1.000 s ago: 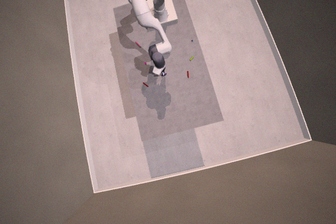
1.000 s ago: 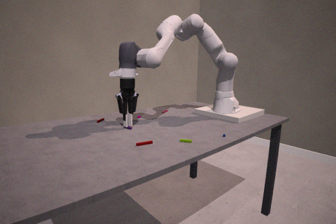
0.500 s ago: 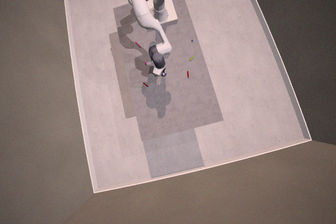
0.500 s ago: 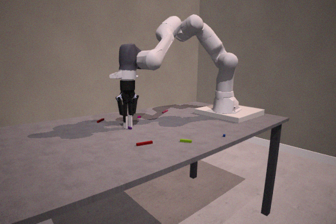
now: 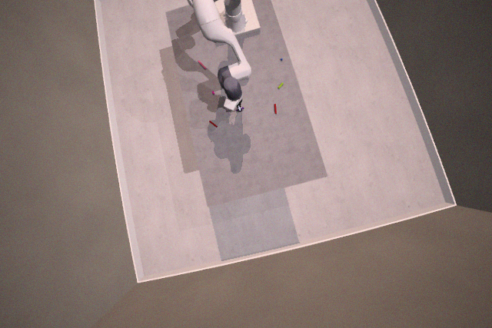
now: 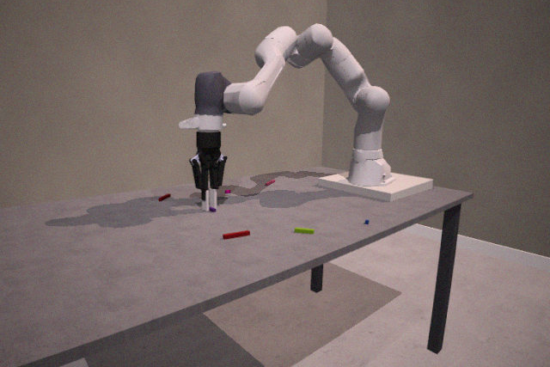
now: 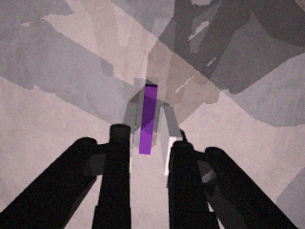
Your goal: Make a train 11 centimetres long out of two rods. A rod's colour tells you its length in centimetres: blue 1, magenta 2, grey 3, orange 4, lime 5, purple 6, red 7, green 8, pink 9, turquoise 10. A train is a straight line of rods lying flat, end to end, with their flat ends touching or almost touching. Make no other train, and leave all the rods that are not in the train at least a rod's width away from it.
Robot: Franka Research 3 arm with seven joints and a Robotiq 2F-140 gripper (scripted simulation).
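The purple rod is 3 cm below my hand. The rest, counted from my hand: red rod: 24 cm to the left, 8 cm ahead, 3 cm below; then magenta rod: 19 cm behind, 16 cm to the right, 3 cm below; then lime rod: 34 cm to the left, 8 cm behind, 3 cm below.
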